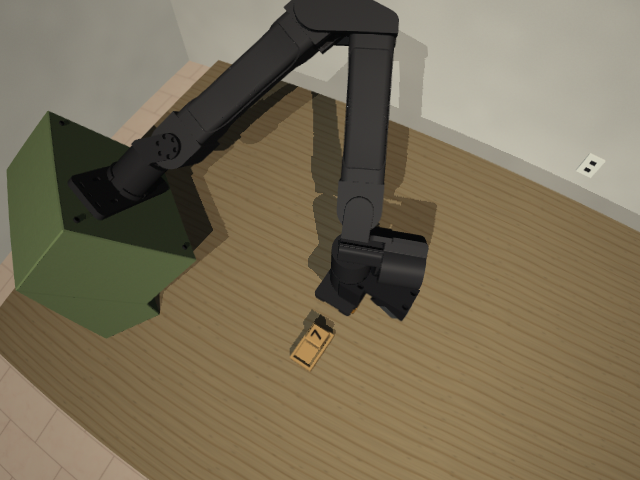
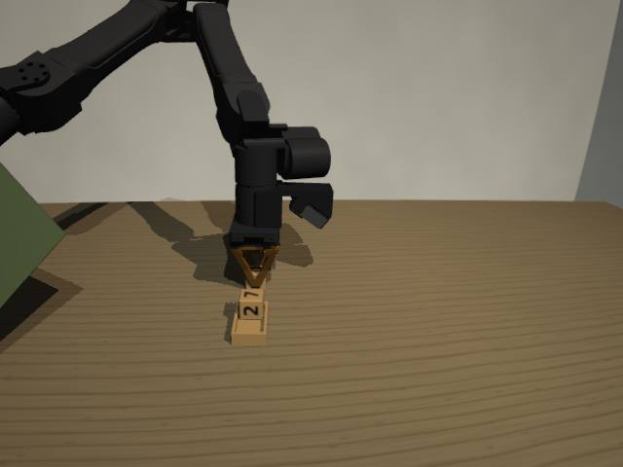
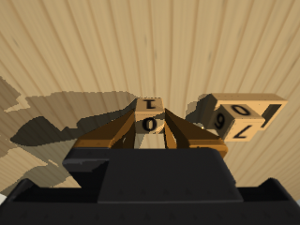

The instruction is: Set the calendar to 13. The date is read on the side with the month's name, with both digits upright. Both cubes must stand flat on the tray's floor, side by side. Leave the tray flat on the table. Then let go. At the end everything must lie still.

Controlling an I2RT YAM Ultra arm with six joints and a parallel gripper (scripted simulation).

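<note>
My gripper is now right at the wooden cube. From my hand the other things lie so: wooden tray: 10 cm to the right, 2 cm ahead, 1 cm below.
</note>
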